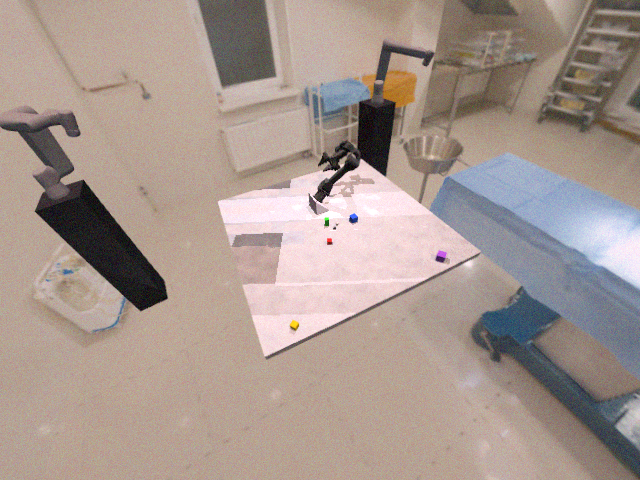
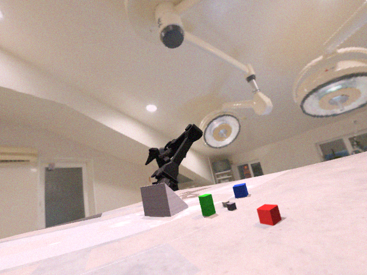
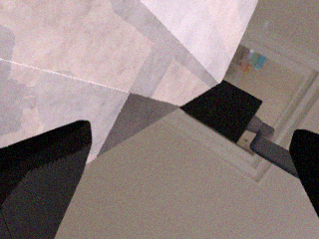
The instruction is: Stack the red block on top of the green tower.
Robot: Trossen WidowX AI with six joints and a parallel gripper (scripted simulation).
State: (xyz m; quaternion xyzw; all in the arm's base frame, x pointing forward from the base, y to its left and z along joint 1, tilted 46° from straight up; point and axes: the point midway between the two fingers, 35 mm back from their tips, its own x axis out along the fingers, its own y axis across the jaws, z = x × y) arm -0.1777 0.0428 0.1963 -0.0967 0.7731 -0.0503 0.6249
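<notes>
My gripper tip is now 53 cm short of the red block, 27 cm to the left of it and 17 cm above it. From my gripper tip the other things lie so: white cube: 41 cm ahead, 17 cm below, 13 cm to the right; then dark cube: 43 cm ahead, 17 cm to the right, 17 cm below; then blue cube: 44 cm ahead, 16 cm below, 3 cm to the right.
</notes>
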